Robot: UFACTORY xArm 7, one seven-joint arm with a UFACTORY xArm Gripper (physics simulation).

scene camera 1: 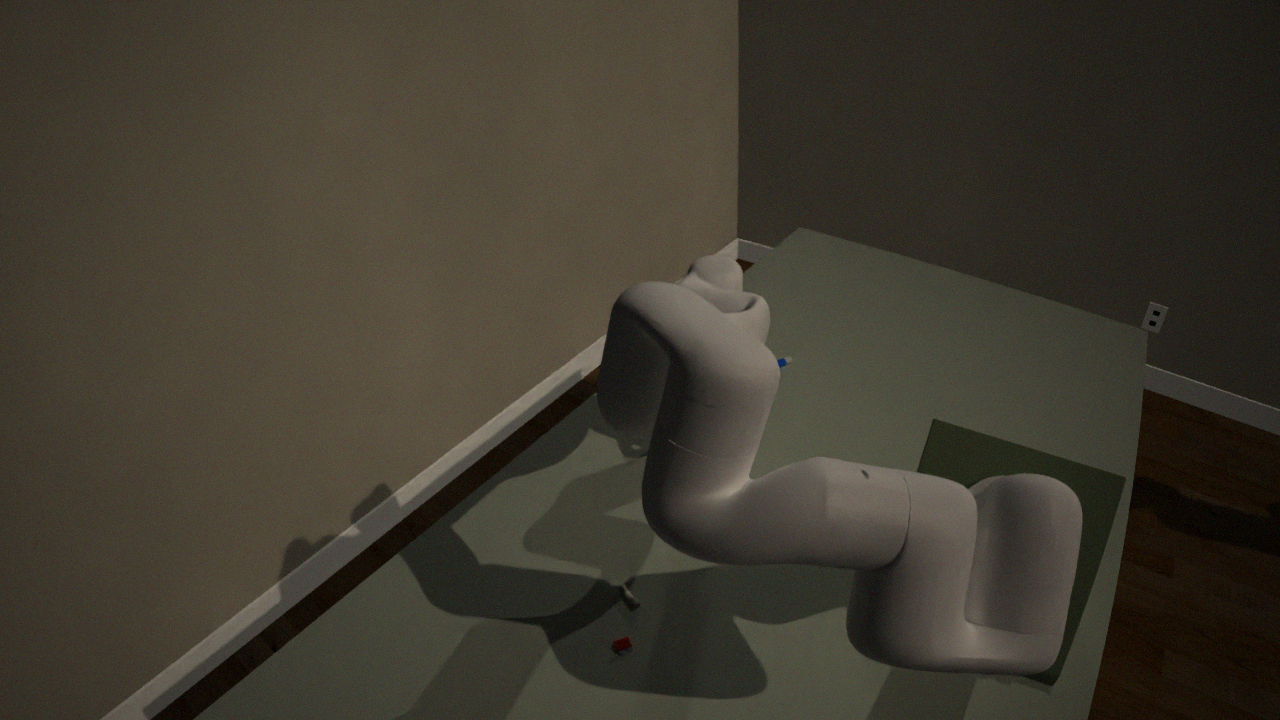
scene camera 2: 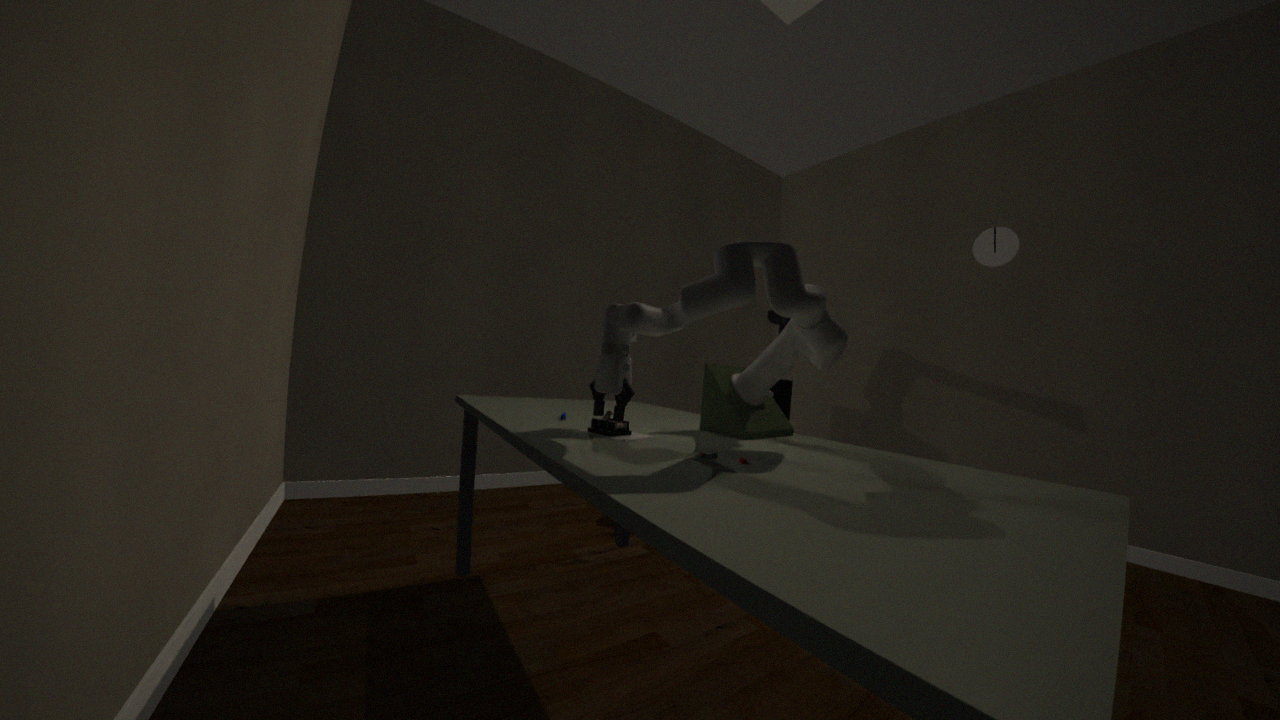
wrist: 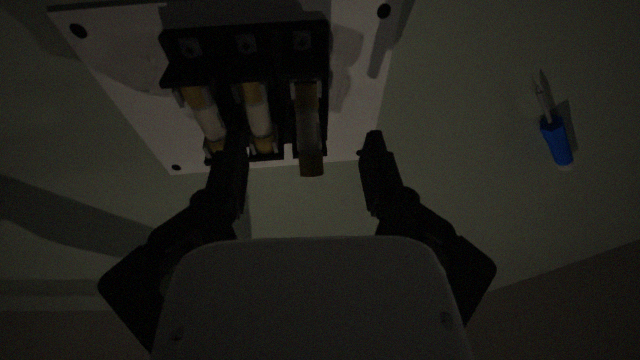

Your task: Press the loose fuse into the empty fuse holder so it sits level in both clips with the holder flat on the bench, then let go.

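Frame: origin at the arm's base, x ahead, y left, z up, level; centimetres.
Seen in the pictures: gripper, fingertip midpoint: [scene camera 2: 608,418] [wrist: 305,146]; arm's base, origin of the base link: [scene camera 2: 745,390].
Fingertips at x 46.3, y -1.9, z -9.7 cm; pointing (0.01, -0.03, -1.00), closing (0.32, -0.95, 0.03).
Observation:
Offsets run from my fingertips to a thing's top centre. "pt": to the spot under its first point.
The loose fuse {dz +2.0, dx +1.0, dy +0.2 cm} [wrist: 308,127] lies in the right-hand position of the black fuse holder [wrist: 270,55] [scene camera 2: 609,428] in the wrist view. Its far end is at the far clip; its near end sticks out past the holder's near edge and looks raised, so it does not look level. The near clip under it is hidden. Two fuses with pale middles {dz -0.3, dx -0.5, dy +5.6 cm} [wrist: 208,120] {dz -0.3, dx +0.6, dy +3.0 cm} [wrist: 258,114] sit in the other positions. My gripper [wrist: 305,146] [scene camera 2: 609,412] is open, one finger on each side of the loose fuse, the left fingertip over the seated fuses' near ends. Scene camera 1 does not show the gripper.
The holder is on a white plate {pt dz -3.4, dx -4.3, dy +9.2 cm} [wrist: 155,125]. A blue-handled screwdriver {dz -2.2, dx +5.3, dy -21.0 cm} [wrist: 556,140] [scene camera 1: 782,362] [scene camera 2: 563,416] lies to the right in the wrist view. A small red object {dz -2.8, dx -14.2, dy +37.0 cm} [scene camera 1: 622,644] [scene camera 2: 743,460] and a small dark object {dz -2.6, dx -9.5, dy +30.8 cm} [scene camera 1: 629,596] [scene camera 2: 708,454] lie on the bench. A green panel [scene camera 1: 966,447] [scene camera 2: 716,402] is near the arm's base.

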